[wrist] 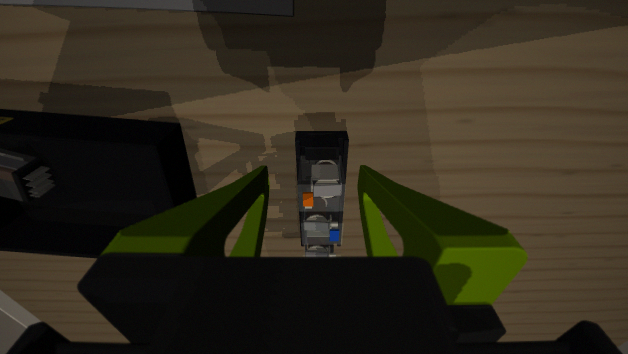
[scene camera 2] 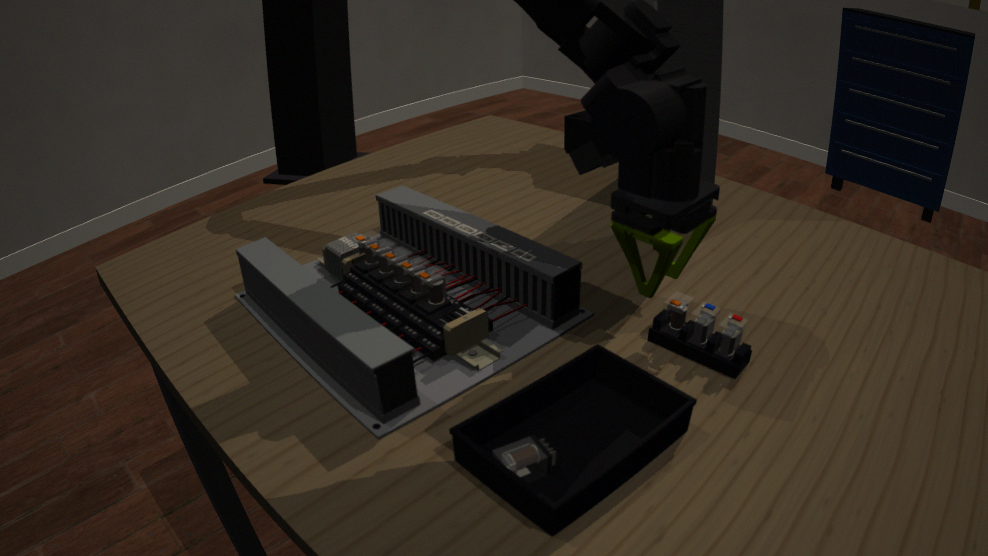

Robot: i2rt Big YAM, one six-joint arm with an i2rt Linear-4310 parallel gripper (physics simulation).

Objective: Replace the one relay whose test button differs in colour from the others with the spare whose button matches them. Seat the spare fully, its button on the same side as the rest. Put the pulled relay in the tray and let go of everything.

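Frame: origin at the arm's base, x up, y back, z right, level; metres.
Where they show: gripper, between the fingertips: (wrist: 313, 175) (scene camera 2: 658, 286).
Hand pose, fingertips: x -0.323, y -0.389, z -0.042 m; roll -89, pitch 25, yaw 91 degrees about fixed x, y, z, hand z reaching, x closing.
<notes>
After its pixels a point has its place.
My gripper (scene camera 2: 661, 284) @(z -0.042, x -0.323, y -0.389 m) (wrist: 313, 175) @(z -0.042, x -0.323, y -0.389 m) is open and empty, its fingertips above the spare holder (scene camera 2: 692, 354) @(z -0.087, x -0.373, y -0.423 m) (wrist: 322, 135) @(z -0.047, x -0.376, y -0.386 m). In the wrist view the fingers stand either side of the orange-button spare (scene camera 2: 677, 315) @(z -0.065, x -0.340, y -0.410 m) (wrist: 326, 189) @(z -0.059, x -0.332, y -0.389 m), apart from it. The blue-button spare (scene camera 2: 704, 326) @(z -0.094, x -0.340, y -0.422 m) (wrist: 316, 228) @(z -0.087, x -0.332, y -0.408 m) and red-button spare (scene camera 2: 730, 338) @(z -0.121, x -0.341, y -0.434 m) stand upright in the same holder. Several relays with orange buttons (scene camera 2: 406, 264) @(z 0.195, x -0.310, y -0.443 m) stand in the socket row; a dark socket without a relay shows at its near end. A clear relay (scene camera 2: 523, 455) @(z 0.025, x -0.355, y -0.611 m) (wrist: 14, 176) @(z 0.024, x -0.355, y -0.590 m) lies on its side in the black tray (scene camera 2: 573, 508) @(z -0.024, x -0.361, y -0.649 m) (wrist: 176, 160) @(z -0.017, x -0.363, y -0.482 m); its button colour is hidden.
Two grey wire ducts (scene camera 2: 483, 238) @(z 0.148, x -0.316, y -0.357 m) (scene camera 2: 324, 307) @(z 0.239, x -0.316, y -0.528 m) flank the socket row on a grey plate (scene camera 2: 442, 401) @(z 0.117, x -0.376, y -0.548 m). A beige end block (scene camera 2: 466, 331) @(z 0.121, x -0.350, y -0.477 m) stands at the row's near end. Red wires (scene camera 2: 483, 289) @(z 0.146, x -0.371, y -0.367 m) run to the far duct. The tray lies between plate and holder, toward the front.
</notes>
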